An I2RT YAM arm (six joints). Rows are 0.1 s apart.
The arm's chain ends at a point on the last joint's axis. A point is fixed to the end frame.
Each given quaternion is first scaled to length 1.
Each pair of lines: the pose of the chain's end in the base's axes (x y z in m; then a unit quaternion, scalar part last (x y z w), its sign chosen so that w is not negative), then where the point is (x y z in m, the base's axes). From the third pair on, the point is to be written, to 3 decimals.
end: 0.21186, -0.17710, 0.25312, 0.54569, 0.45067, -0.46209, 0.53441
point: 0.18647 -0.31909 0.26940
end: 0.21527, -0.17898, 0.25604, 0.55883, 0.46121, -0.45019, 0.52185
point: 0.18996 -0.32161 0.26540
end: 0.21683, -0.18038, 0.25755, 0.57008, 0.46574, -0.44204, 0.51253
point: 0.191 -0.323 0.262
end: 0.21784, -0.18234, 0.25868, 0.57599, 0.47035, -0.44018, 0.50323
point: 0.191 -0.325 0.260
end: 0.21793, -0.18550, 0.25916, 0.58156, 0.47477, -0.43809, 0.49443
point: 0.190 -0.328 0.258
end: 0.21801, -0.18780, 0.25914, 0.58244, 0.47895, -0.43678, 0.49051
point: 0.190 -0.330 0.256
